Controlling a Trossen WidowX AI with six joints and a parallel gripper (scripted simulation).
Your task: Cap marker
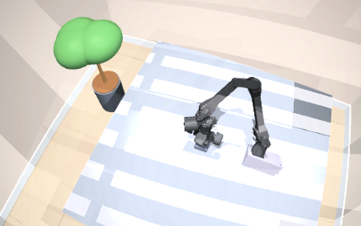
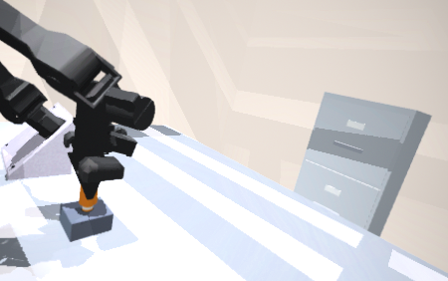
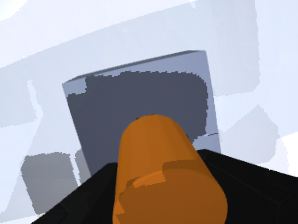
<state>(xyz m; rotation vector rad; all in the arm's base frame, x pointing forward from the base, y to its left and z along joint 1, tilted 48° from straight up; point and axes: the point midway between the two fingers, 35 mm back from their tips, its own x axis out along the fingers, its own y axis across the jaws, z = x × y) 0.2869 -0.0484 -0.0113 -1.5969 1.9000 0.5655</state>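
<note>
Right now the orange cap is 1 cm above my gripper tip.
</note>
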